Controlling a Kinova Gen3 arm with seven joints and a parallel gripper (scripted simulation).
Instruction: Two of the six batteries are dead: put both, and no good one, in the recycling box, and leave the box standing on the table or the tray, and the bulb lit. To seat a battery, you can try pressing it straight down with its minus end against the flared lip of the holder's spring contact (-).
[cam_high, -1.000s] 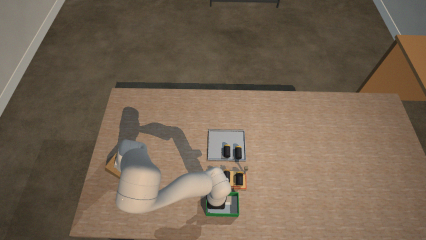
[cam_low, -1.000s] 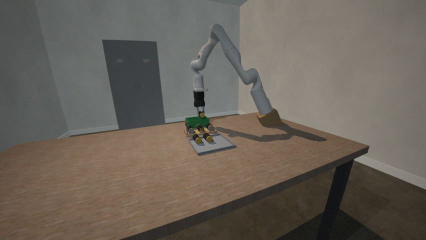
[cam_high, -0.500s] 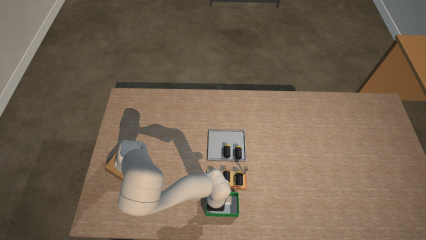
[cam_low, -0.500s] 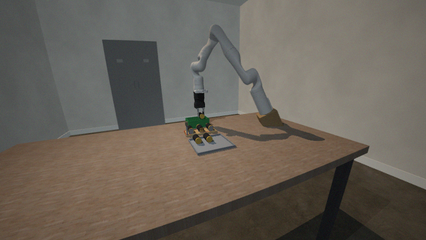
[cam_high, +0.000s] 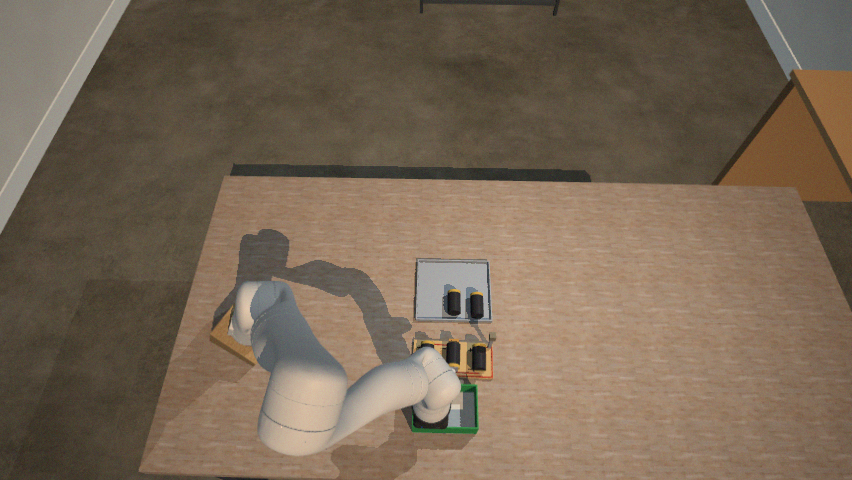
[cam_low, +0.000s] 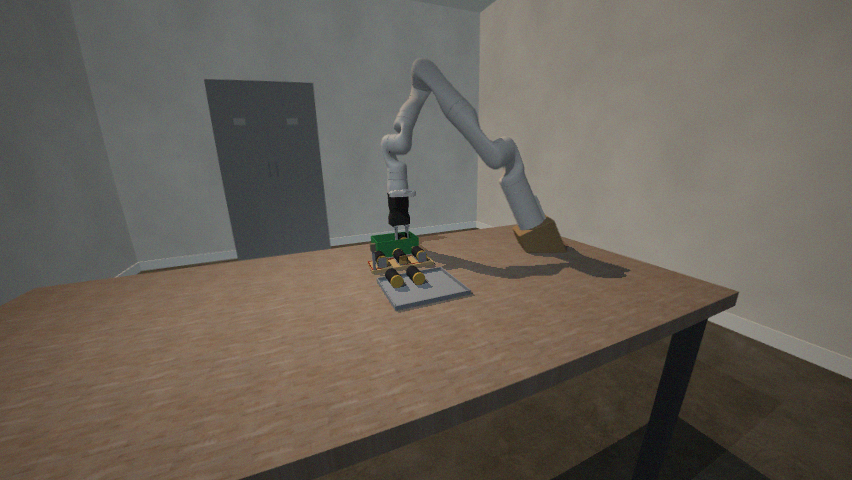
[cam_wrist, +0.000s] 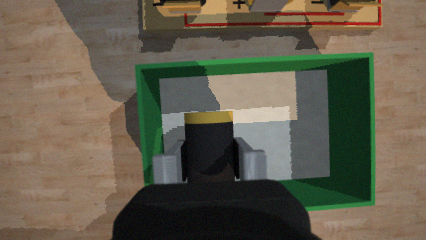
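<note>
The green recycling box is 3 cm below my hand, 3 cm ahead of it and 2 cm to the left of it. Also, from my hand: grey tray (34 cm to the left, 4 cm below, 3 cm ahead).
</note>
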